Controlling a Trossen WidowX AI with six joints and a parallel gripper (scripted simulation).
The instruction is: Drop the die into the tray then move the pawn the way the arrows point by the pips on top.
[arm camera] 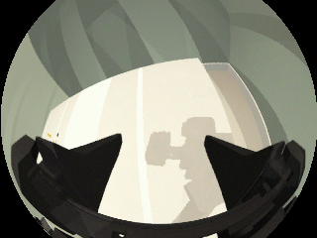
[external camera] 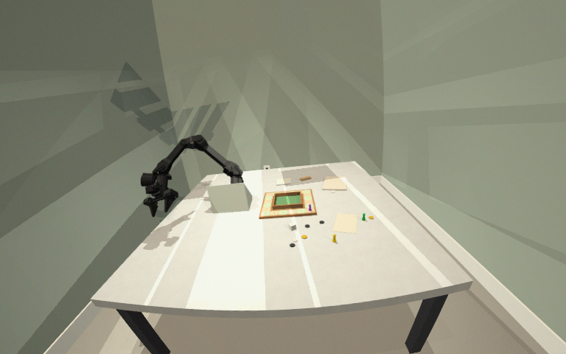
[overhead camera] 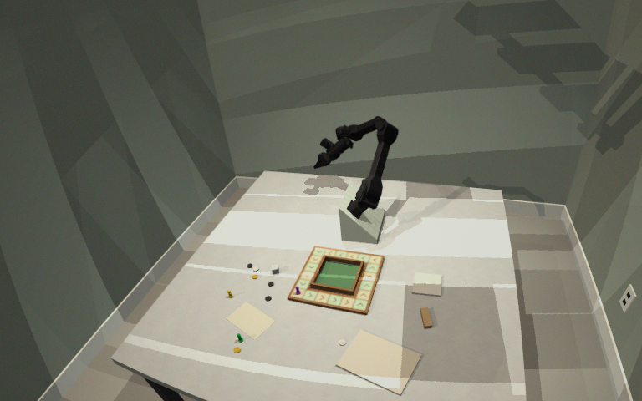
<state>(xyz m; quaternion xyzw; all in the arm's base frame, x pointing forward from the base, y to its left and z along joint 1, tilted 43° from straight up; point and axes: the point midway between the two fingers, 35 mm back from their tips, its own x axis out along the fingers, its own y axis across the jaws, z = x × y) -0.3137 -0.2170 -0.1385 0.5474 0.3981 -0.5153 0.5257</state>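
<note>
Right now my gripper tip is 61 cm short of the white die, 5 cm to the right of it and 12 cm above it. Also, from my gripper tip: yellow pawn: 78 cm ahead, 6 cm to the right, 11 cm below; purple pawn: 70 cm ahead, 18 cm to the left, 10 cm below; green dice tray: 58 cm ahead, 29 cm to the left, 12 cm below.
</note>
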